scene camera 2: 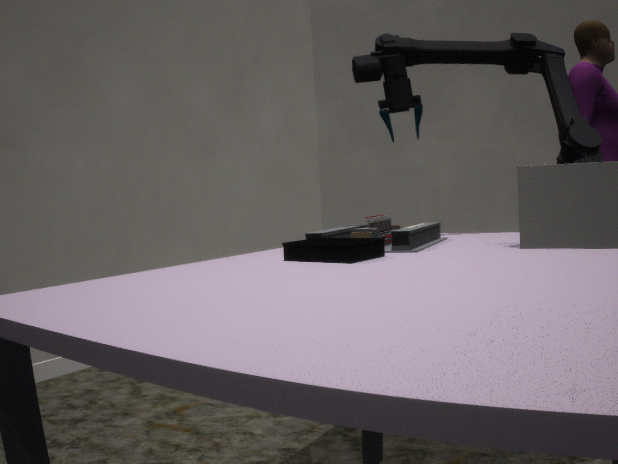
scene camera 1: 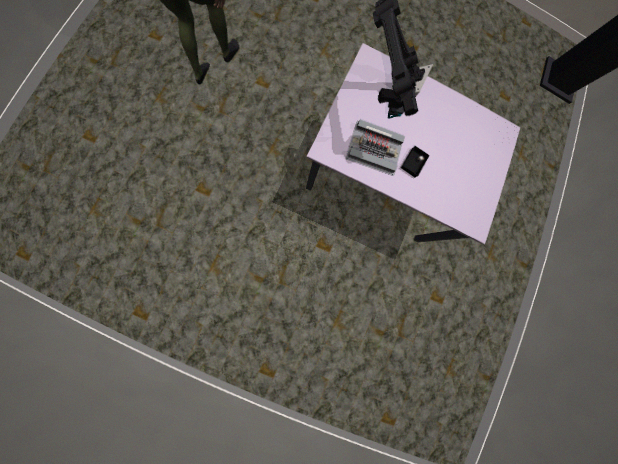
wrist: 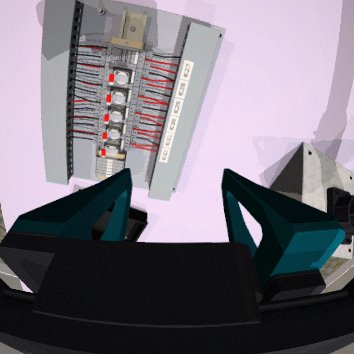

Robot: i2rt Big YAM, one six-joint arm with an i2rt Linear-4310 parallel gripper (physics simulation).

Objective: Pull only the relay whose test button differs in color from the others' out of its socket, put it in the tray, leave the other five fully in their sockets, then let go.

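Pixels of known places: gripper, between the fingertips: [scene camera 2: 405,140] [scene camera 1: 388,112] [wrist: 176,176]; arm's base, origin of its link: [scene camera 2: 585,196] [wrist: 336,216].
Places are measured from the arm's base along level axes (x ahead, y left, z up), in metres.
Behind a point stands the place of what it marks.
The grey panel [scene camera 1: 371,162] @(x 0.608, y -0.029, z -0.063 m) [scene camera 2: 417,237] [wrist: 56,110] @(x 0.579, y -0.016, z -0.057 m) lies on the table. In the wrist view five relays stand in a row in their sockets, among them the upper one [wrist: 121,77] @(x 0.491, y -0.096, z -0.032 m), the middle one [wrist: 116,116] @(x 0.484, y -0.042, z -0.032 m) and the lowest [wrist: 112,149] @(x 0.479, y 0.010, z -0.032 m); each shows a red test button. The socket [wrist: 125,56] @(x 0.498, y -0.119, z -0.068 m) above them, at the K27 end, shows no relay. The black tray [scene camera 1: 410,166] @(x 0.498, y 0.214, z -0.096 m) [scene camera 2: 334,250] @(x 0.428, y 0.287, z -0.077 m) [wrist: 142,226] @(x 0.382, y 0.197, z -0.068 m) stands beside the panel; a small pale item [scene camera 1: 421,158] @(x 0.428, y 0.254, z -0.076 m) lies in it, too small to identify. My gripper [scene camera 1: 394,115] @(x 0.426, y -0.083, z 0.147 m) [scene camera 2: 405,139] @(x 0.426, y -0.083, z 0.147 m) [wrist: 176,176] @(x 0.426, y -0.083, z 0.147 m) is open and empty, high above the table.
Wire ducts line both long sides of the panel; a label strip [wrist: 176,110] @(x 0.404, y -0.070, z -0.057 m) lies on the right one. The grey arm base [scene camera 2: 565,205] @(x 0.038, y 0.058, z -0.016 m) [scene camera 1: 425,76] @(x 0.014, y 0.050, z 0.056 m) stands on the table. A person [scene camera 1: 187,40] [scene camera 2: 592,90] stands on the floor beyond the table.
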